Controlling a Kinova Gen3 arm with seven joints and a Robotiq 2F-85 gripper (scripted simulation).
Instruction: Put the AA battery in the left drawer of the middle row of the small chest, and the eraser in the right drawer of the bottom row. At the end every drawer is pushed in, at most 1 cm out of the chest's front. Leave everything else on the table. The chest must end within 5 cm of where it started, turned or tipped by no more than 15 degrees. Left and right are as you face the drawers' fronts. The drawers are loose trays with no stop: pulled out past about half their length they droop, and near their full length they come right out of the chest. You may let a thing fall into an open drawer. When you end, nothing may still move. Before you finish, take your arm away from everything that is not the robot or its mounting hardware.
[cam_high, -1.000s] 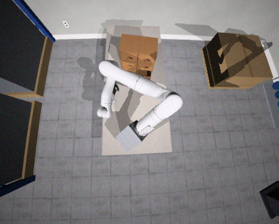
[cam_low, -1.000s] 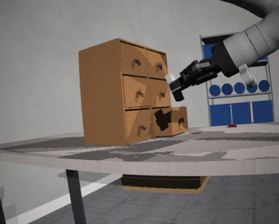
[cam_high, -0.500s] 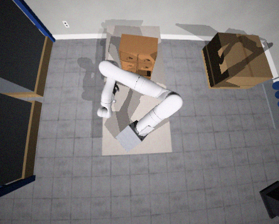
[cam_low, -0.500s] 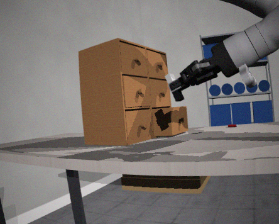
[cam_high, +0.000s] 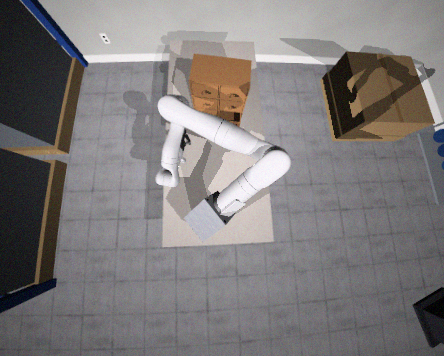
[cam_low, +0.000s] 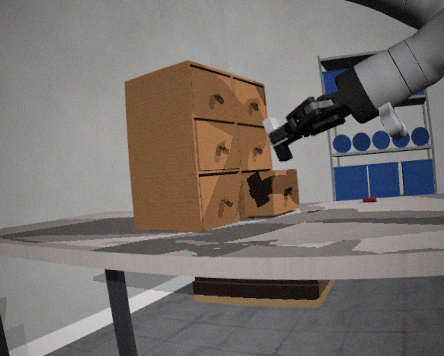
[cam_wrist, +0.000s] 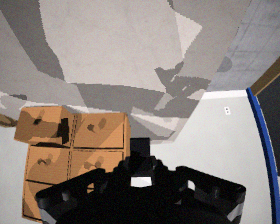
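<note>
Right now my hand is 17 cm short of the red AA battery, 24 cm to the left of it and 3 cm above it. Round my hand: eraser 1 cm ahead, 1 cm to the right.
</note>
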